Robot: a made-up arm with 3 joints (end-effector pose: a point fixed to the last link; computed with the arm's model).
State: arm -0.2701 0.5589 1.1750
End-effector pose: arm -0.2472 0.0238 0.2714 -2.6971 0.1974 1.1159
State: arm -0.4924 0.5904 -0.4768
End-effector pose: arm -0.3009 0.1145 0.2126 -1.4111 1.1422 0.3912
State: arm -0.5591 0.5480 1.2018
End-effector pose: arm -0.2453 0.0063 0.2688 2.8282 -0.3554 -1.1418
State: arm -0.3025 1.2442 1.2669
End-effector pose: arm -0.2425 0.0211 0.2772 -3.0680 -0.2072 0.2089
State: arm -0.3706 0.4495 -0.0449
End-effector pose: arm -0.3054 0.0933 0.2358 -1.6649 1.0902 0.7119
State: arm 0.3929 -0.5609 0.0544
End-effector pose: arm -0.2831 0.1047 0.3696 -0.7146 1.1763 1.8659
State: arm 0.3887 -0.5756 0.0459
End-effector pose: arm -0.2824 0.1052 0.3701 -0.7037 1.1965 1.8720
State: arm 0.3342 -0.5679 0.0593
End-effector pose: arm -0.2829 0.1064 0.3635 -0.7463 1.2345 1.8461
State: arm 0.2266 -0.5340 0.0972
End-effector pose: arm -0.2846 0.1069 0.3493 -0.8495 1.2875 1.7859
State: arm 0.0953 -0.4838 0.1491
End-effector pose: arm -0.2868 0.1045 0.3317 -0.9886 1.3401 1.7104
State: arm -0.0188 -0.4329 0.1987
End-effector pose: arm -0.2886 0.1000 0.3166 -1.1213 1.3761 1.6442
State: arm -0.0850 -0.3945 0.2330
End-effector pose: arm -0.2897 0.0958 0.3077 -1.2102 1.3861 1.6041
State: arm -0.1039 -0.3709 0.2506
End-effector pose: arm -0.2903 0.0938 0.3046 -1.2505 1.3741 1.5886
